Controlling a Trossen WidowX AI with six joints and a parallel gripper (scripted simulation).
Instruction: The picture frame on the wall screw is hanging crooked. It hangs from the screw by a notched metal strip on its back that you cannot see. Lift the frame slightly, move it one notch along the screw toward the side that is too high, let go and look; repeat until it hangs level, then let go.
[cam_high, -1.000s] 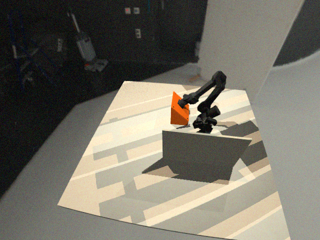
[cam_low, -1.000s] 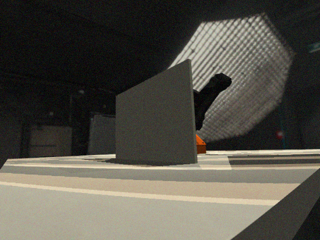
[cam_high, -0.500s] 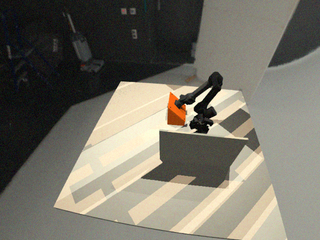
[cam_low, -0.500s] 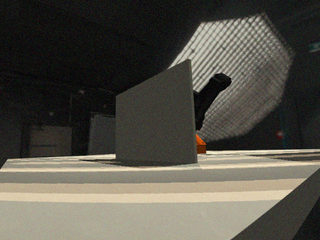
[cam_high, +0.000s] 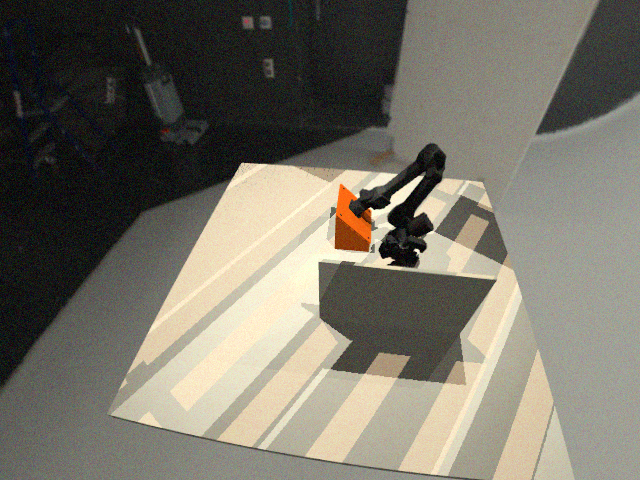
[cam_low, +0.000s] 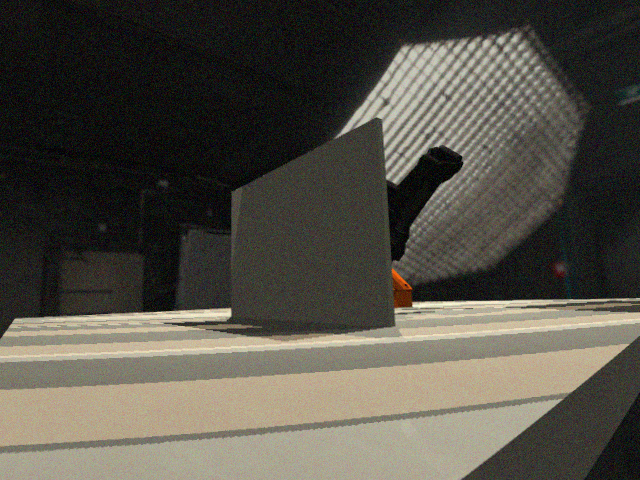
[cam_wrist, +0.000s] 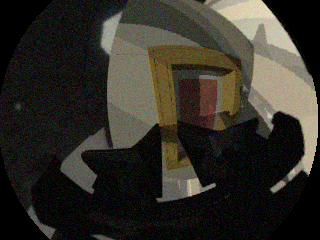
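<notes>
Right now my gripper tip is 50 mm above the picture frame, 20 mm to the left of it and 10 mm short of it. From my gripper tip the other things lie so: wall panel 60 mm below, 20 mm ahead, 10 mm to the right.
</notes>
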